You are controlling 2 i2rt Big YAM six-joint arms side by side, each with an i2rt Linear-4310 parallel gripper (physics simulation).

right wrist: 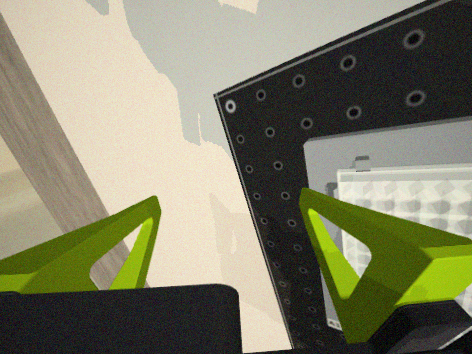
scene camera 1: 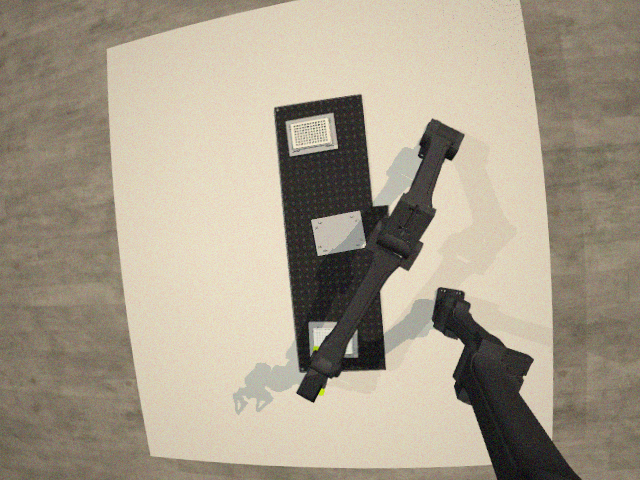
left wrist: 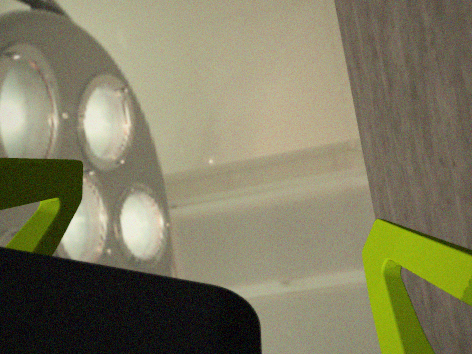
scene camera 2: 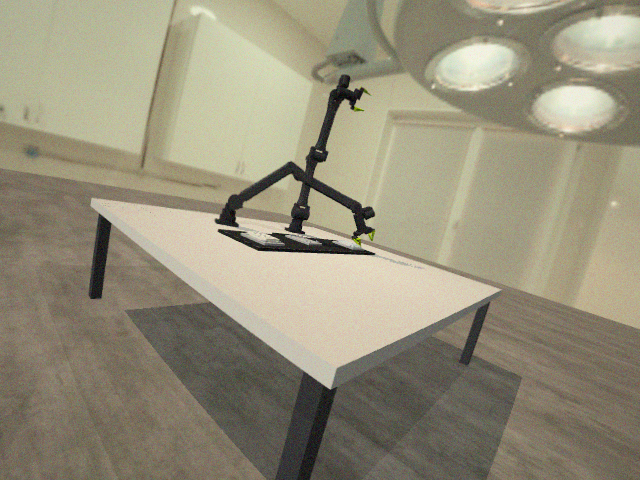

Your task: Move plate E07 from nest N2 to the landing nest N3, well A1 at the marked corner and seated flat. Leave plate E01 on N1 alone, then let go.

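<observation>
A white well plate (scene camera 1: 323, 334) (scene camera 2: 345, 243) (right wrist: 420, 200) sits on a grey nest (right wrist: 320, 155) at the board's lower end in scene camera 1. A second plate (scene camera 1: 311, 132) (scene camera 2: 263, 238) sits on the upper-end nest. The middle nest (scene camera 1: 330, 227) (scene camera 2: 305, 239) is empty. No plate or nest labels are readable. My right gripper (scene camera 1: 318, 370) (scene camera 2: 364, 238) (right wrist: 230, 199) is open and empty above the board's end; in its wrist view one finger overlaps the plate's edge, the other the table. My left gripper (scene camera 2: 363, 101) (left wrist: 229, 208) is open and empty, raised high.
The black perforated board (scene camera 1: 310, 191) (scene camera 2: 315, 251) (right wrist: 280, 110) lies on the cream table (scene camera 1: 206, 206) (scene camera 2: 310, 299). The right arm (scene camera 1: 361, 304) crosses above the board in scene camera 1, covering part of the lower plate. A large lamp (scene camera 2: 506, 98) (left wrist: 145, 165) hangs in the background.
</observation>
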